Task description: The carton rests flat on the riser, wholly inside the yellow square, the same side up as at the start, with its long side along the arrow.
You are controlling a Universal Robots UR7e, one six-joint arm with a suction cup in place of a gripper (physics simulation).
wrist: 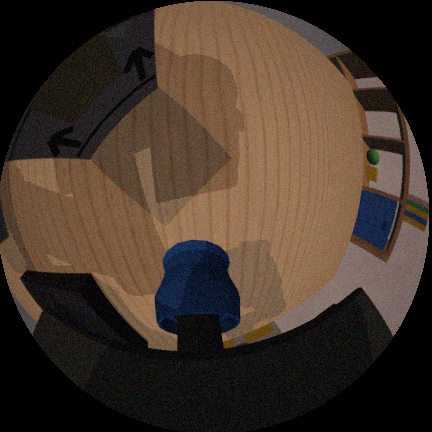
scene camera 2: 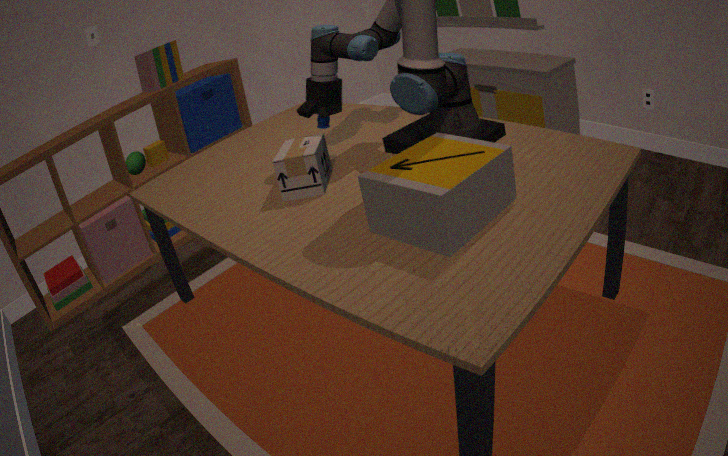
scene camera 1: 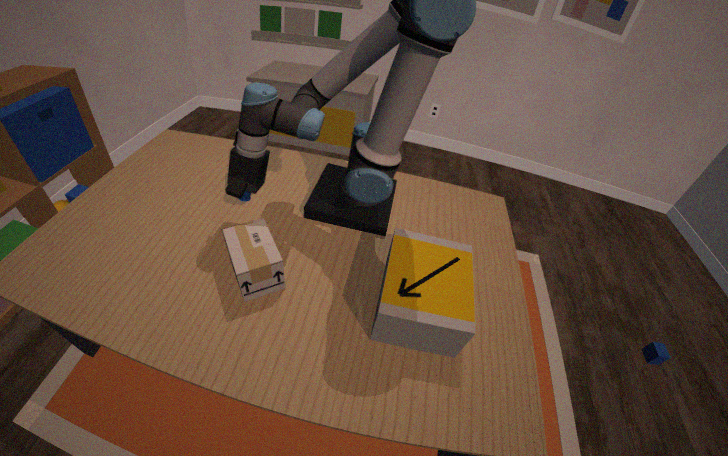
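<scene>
The white carton (scene camera 1: 244,248) (scene camera 2: 300,182) with a tan tape strip rests flat on the table, left of the riser. Its barcode label faces up and the arrows on its near end point up. In the wrist view, the carton's shaded, arrow-marked end (wrist: 100,120) is at upper left. The grey riser (scene camera 1: 416,333) (scene camera 2: 456,214) has a yellow square (scene camera 1: 445,295) (scene camera 2: 440,177) on top with a black arrow (scene camera 1: 429,276) (scene camera 2: 437,160) pointing left. My suction gripper (scene camera 1: 245,197) (scene camera 2: 322,123) (wrist: 196,247), a blue cup, hangs above the table behind the carton, apart from it and holding nothing.
The arm's black base (scene camera 1: 343,214) stands on the table (scene camera 1: 161,322) (scene camera 2: 333,290) behind the riser. A wooden shelf unit (scene camera 2: 115,187) stands beyond the table's left side. A blue cube (scene camera 1: 655,352) lies on the floor at right.
</scene>
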